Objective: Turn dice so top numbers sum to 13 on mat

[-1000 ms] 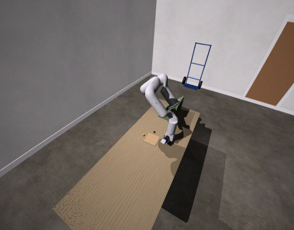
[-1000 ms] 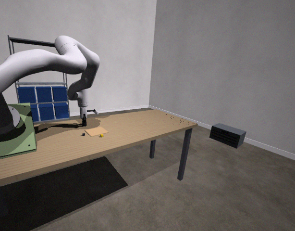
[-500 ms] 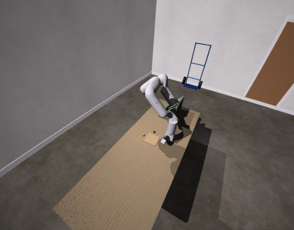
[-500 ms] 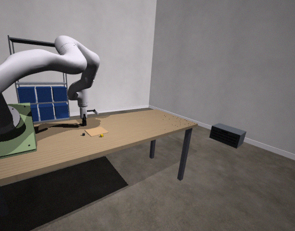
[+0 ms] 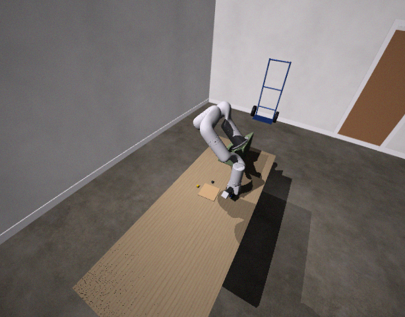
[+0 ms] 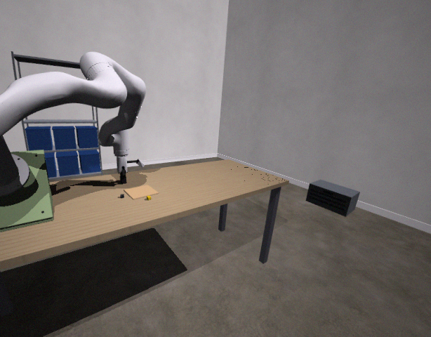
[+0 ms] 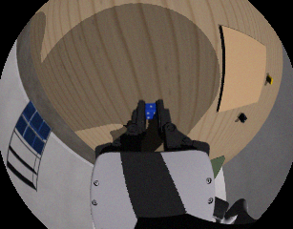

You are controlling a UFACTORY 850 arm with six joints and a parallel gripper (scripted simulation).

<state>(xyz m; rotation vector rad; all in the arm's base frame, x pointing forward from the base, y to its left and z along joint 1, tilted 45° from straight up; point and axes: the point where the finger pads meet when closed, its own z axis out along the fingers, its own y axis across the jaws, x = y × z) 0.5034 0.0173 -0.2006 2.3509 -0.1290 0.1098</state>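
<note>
Right now the tan mat is 5 cm ahead of my hand, 18 cm to the right of it and 2 cm below it. Round my hand: black die: 5 cm behind, 20 cm to the right, 1 cm below; blue die: 1 cm below; yellow die: 6 cm ahead, 28 cm to the right, 1 cm below.
</note>
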